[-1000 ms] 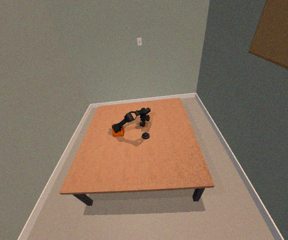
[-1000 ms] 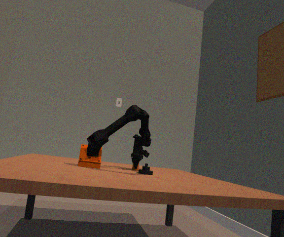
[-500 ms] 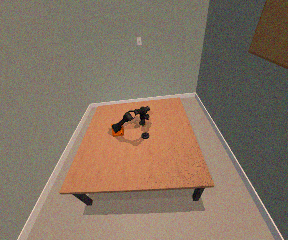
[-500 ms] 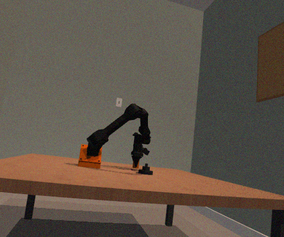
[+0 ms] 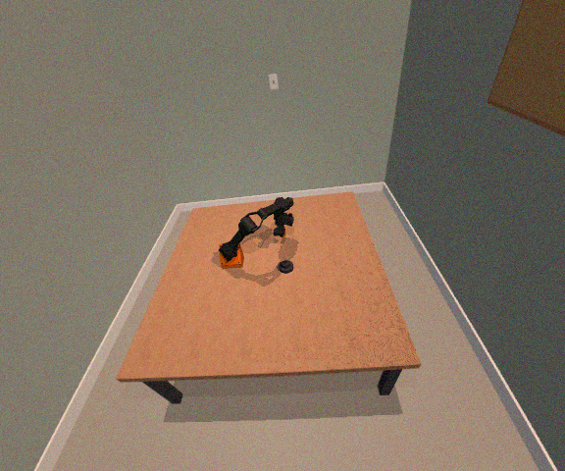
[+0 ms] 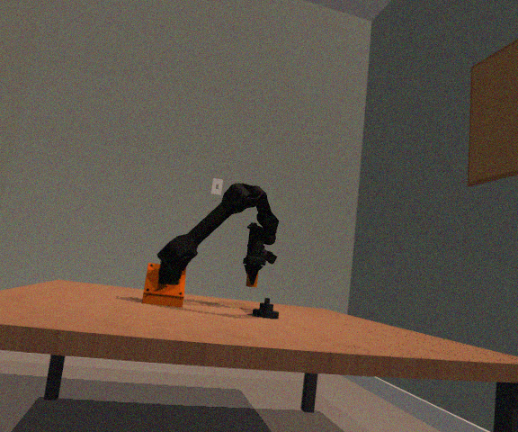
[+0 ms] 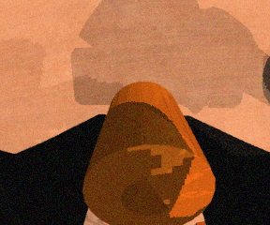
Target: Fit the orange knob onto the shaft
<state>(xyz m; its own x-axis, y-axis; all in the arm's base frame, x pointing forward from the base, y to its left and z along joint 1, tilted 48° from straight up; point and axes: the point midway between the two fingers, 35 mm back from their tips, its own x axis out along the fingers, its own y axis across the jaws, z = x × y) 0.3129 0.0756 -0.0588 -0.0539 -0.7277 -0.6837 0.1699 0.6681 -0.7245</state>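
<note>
Right now my gripper tip is 19 cm to the left of the pedestal and 6 cm above it. Also, from my gripper tip: orange knob (2 cm above).
</note>
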